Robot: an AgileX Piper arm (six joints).
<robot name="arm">
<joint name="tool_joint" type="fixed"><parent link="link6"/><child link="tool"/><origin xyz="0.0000 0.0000 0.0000" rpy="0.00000 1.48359 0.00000"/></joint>
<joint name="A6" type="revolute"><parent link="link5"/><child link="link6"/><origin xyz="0.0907 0.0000 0.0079" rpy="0.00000 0.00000 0.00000"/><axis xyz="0.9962 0 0.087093"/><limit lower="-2.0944" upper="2.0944"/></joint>
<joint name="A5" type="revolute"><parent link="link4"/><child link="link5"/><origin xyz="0.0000 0.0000 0.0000" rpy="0.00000 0.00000 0.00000"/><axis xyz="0 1 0"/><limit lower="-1.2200" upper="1.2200"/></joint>
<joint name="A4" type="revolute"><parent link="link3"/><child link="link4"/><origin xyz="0.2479 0.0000 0.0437" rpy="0.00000 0.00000 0.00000"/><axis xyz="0.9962 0 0.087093"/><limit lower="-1.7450" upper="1.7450"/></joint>
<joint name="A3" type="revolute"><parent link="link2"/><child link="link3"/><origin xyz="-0.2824 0.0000 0.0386" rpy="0.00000 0.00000 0.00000"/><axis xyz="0 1 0"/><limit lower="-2.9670" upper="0.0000"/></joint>
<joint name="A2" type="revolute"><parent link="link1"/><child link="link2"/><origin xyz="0.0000 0.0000 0.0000" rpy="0.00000 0.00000 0.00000"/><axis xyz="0 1 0"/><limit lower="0.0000" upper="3.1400"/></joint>
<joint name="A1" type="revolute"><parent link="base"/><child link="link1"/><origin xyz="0.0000 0.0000 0.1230" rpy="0.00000 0.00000 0.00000"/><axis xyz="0 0 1"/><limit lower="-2.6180" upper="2.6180"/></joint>
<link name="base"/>
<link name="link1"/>
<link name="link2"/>
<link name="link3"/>
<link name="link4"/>
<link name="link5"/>
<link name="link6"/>
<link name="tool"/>
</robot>
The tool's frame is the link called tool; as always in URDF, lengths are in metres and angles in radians.
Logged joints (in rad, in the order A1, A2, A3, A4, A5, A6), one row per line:
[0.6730, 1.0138, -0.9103, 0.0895, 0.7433, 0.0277]
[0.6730, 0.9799, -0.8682, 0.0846, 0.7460, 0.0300]
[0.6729, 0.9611, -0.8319, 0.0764, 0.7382, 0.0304]
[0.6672, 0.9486, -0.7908, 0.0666, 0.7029, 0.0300]
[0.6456, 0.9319, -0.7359, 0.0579, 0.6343, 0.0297]
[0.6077, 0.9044, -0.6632, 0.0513, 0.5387, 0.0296]
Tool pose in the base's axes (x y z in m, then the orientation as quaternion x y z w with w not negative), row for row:
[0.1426, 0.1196, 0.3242, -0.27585, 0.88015, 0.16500, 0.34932]
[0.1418, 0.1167, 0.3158, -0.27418, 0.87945, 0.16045, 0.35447]
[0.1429, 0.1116, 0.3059, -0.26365, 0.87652, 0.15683, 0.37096]
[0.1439, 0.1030, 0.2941, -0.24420, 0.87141, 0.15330, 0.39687]
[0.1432, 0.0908, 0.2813, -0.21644, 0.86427, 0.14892, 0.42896]
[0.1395, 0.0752, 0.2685, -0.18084, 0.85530, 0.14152, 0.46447]
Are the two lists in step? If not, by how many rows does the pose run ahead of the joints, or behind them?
The pose runs 2 rows ahead of the joints: the pose in row i belongs to the joints in row i + 2.
